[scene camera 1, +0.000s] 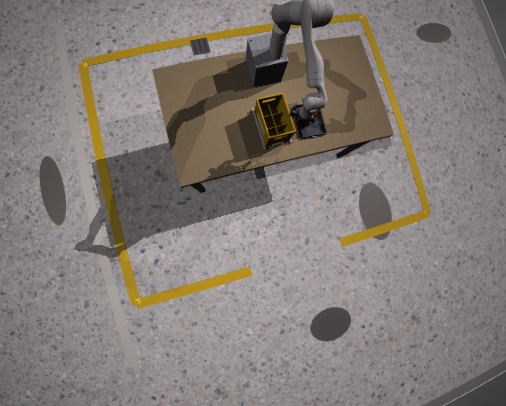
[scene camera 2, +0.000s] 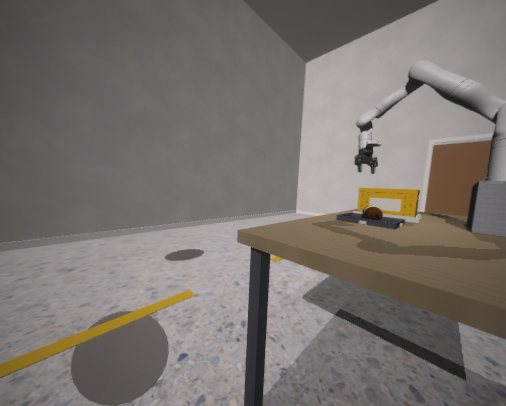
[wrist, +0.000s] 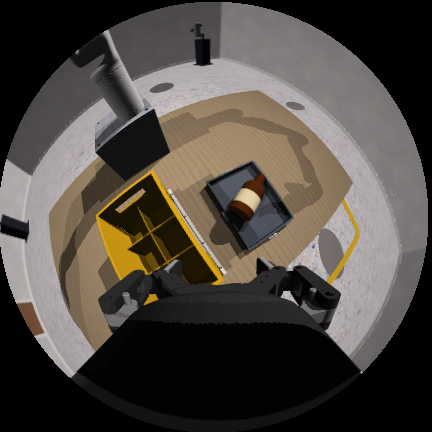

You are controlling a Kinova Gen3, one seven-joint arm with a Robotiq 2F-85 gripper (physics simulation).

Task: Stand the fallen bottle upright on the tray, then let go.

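Places are measured from the arm's base along level axes (x right, y ahead, z up), in centimetres.
Pixels of known places: gripper, between the fingertips: (scene camera 2: pixel 366 172) (wrist: pixel 218 267); arm's base, origin of its link: (scene camera 1: pixel 276 53) (scene camera 2: pixel 503 182) (wrist: pixel 131 111).
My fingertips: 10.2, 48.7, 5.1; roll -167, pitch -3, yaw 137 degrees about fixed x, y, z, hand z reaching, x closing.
Observation:
For each thing: its top centre in the pictures, then the offset to it from my fingertips, as dx, dy, dz. "pt": a spot on its surface instead. Level surfaces: height alone.
- brown bottle, centre of its top: (wrist: pixel 254 188) (scene camera 2: pixel 374 206) -21.2, -5.6, -18.6
- tray, a spot on its surface: (scene camera 1: pixel 313 133) pt -18.5, +5.9, -25.9
- yellow crate, centre of its top: (wrist: pixel 142 244) (scene camera 1: pixel 276 115) (scene camera 2: pixel 388 188) +8.3, -11.7, -8.9
- wooden table, height of its surface: dz -26.4
A brown bottle (scene camera 2: pixel 373 213) (wrist: pixel 247 200) with a cream label lies on its side in the dark tray (scene camera 2: pixel 345 218) (wrist: pixel 270 233). In the wrist view its neck points to the upper right and its base lies near the tray's left wall. In scene camera 1 the tray (scene camera 1: pixel 313 133) shows under the arm, and the bottle is mostly hidden. My gripper (scene camera 2: pixel 366 171) (wrist: pixel 218 267) is open and empty. It points down and hangs well above the tray and the bottle, touching neither.
A yellow crate (scene camera 1: pixel 288 110) (scene camera 2: pixel 389 193) (wrist: pixel 186 226) with inner dividers stands right beside the tray, its walls higher than the tray's. Both are on the wooden table (scene camera 1: pixel 200 155) (scene camera 2: pixel 310 240) (wrist: pixel 235 145). The arm's grey base block (scene camera 1: pixel 269 71) (wrist: pixel 134 147) stands at the table's back part.

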